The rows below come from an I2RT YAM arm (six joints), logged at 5 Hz.
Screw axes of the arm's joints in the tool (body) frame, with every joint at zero. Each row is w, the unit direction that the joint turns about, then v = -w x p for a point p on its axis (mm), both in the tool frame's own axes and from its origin. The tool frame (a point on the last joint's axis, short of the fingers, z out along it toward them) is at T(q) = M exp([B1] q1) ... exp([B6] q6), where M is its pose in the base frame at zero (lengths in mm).
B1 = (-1, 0, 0, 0, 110.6, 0)
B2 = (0, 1, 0, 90.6, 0, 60)
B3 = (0, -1, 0, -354.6, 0, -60)
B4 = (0, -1, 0, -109.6, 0, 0)
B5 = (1, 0, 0, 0, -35.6, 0)
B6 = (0, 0, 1, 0, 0, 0)
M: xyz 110.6 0 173.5 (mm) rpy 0 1.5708 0 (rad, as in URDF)
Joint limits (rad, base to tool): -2.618..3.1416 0..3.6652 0..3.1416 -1.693..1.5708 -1.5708..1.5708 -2.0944..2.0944
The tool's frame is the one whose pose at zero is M.
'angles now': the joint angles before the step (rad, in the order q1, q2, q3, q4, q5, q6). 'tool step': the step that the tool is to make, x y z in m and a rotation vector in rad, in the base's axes. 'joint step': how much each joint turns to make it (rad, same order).
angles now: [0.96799, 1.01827, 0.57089, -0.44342, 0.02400, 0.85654]
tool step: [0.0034, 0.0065, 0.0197, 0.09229, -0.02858, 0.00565]
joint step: [-0.00008, -0.01308, 0.04671, 0.03227, -0.02532, 0.01482]
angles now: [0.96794, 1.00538, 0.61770, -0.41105, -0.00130, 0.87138]
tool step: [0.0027, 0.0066, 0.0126, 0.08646, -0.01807, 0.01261]
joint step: [0.00193, -0.00002, 0.02431, 0.05747, -0.03116, 0.01740]
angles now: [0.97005, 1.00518, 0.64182, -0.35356, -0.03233, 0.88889]
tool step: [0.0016, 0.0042, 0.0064, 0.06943, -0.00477, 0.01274]
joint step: [-0.00049, 0.00018, 0.00489, 0.05618, -0.03262, 0.01896]
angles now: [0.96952, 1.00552, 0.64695, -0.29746, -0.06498, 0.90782]
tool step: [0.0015, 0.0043, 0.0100, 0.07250, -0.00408, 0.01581]
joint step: [-0.00021, -0.00037, 0.01686, 0.04661, -0.03500, 0.02126]
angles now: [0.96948, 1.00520, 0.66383, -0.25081, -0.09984, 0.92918]
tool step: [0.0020, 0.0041, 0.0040, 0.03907, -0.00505, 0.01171]
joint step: [-0.00011, 0.01132, 0.00759, 0.03976, -0.01967, 0.00869]
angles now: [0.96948, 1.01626, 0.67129, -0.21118, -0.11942, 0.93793]
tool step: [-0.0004, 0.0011, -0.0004, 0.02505, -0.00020, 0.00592]
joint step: [0.00265, -0.00118, -0.01044, 0.03133, -0.01004, 0.01034]
